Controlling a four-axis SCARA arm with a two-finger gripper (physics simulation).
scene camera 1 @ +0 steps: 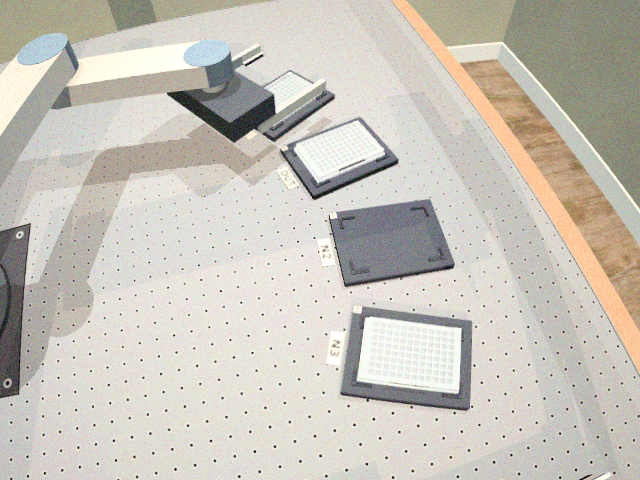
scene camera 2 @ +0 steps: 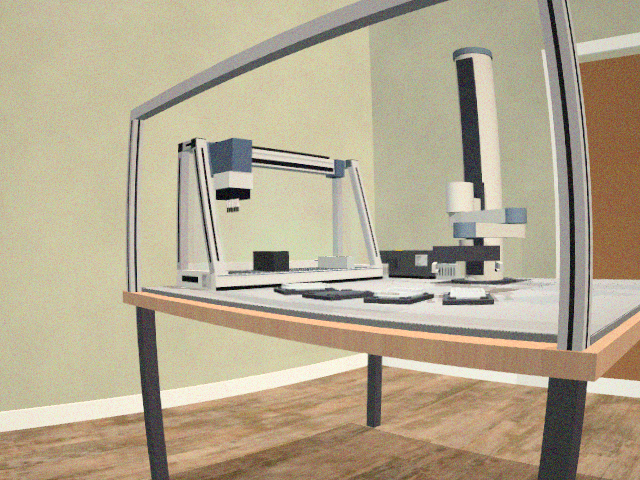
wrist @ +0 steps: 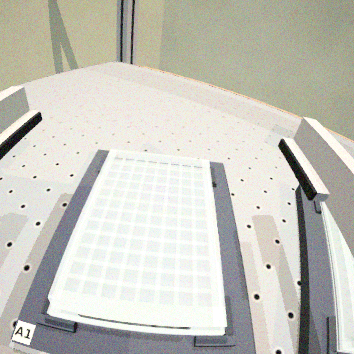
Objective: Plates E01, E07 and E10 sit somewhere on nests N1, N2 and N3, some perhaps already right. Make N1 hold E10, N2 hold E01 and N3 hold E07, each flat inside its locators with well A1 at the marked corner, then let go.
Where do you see a dark out nest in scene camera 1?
340, 181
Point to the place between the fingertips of my gripper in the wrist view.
159, 110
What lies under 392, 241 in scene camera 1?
A nest N2.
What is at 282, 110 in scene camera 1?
My gripper.
